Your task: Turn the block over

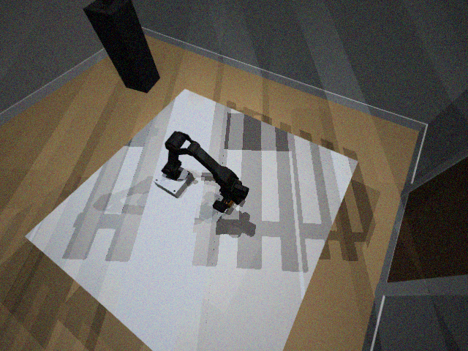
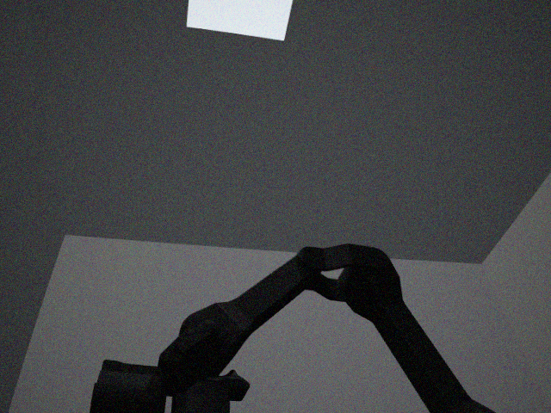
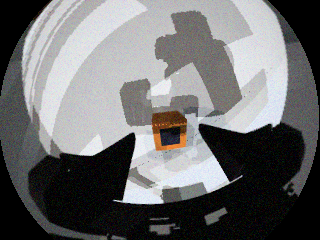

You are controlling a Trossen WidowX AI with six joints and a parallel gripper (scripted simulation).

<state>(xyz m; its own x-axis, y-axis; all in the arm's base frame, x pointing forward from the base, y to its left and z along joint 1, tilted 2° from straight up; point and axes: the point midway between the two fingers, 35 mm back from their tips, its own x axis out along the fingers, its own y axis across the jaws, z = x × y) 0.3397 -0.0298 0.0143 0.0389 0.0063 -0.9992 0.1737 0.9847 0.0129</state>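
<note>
My gripper tip is right at the orange block.
</note>
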